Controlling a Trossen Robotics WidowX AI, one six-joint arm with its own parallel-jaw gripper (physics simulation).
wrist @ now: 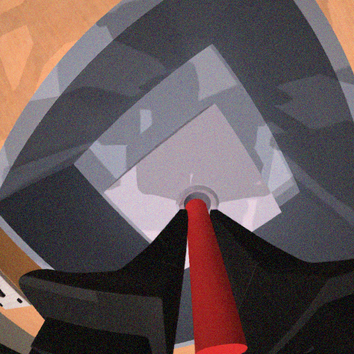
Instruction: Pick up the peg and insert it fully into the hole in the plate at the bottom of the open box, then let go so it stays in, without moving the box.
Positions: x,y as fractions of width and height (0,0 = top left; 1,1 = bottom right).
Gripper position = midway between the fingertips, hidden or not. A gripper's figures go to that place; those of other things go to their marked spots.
Scene:
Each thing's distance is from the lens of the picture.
my gripper (0.56,0.61): 10 cm
grey box (0.37,0.23): 11 cm

